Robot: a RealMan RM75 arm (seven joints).
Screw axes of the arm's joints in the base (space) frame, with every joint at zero. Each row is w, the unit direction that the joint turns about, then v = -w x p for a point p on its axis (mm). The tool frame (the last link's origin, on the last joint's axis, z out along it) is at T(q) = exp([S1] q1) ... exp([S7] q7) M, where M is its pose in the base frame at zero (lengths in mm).
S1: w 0 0 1 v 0 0 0
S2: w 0 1 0 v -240.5 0 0
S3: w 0 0 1 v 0 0 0
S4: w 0 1 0 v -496.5 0 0
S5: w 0 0 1 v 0 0 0
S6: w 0 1 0 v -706.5 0 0
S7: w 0 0 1 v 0 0 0
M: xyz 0 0 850.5 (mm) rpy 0 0 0 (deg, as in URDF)
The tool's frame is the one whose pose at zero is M.
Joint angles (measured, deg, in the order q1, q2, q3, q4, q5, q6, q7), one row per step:
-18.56 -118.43 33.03 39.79 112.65 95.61 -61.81
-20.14 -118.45 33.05 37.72 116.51 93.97 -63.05
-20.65 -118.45 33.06 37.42 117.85 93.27 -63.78
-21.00 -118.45 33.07 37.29 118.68 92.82 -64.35
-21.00 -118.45 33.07 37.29 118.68 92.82 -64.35
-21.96 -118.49 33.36 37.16 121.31 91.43 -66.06
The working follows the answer.
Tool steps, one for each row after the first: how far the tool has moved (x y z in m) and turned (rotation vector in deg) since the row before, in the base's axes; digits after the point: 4 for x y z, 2 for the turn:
-0.0017 0.0022 -0.0123 -3.65 1.37 1.72
-0.0009 0.0014 -0.0028 -1.07 0.77 0.72
-0.0004 0.0012 -0.0015 -0.65 0.49 0.49
0.0000 0.0000 0.0000 0.00 0.00 0.00
-0.0014 0.0031 -0.0046 -2.05 1.86 1.32

Tool pose at each row, in the base's axes (x y z in m, rotation vector in deg; rounded; the steps above come from the unrounded poses):
-0.3175 0.2713 0.0279 -148.34 -24.34 -39.88
-0.3193 0.2735 0.0156 -151.38 -27.78 -37.28
-0.3201 0.2749 0.0128 -152.23 -28.97 -35.94
-0.3205 0.2761 0.0113 -152.72 -29.75 -35.07
-0.3205 0.2761 0.0113 -152.72 -29.75 -35.07
-0.3219 0.2791 0.0067 -154.38 -31.85 -31.91

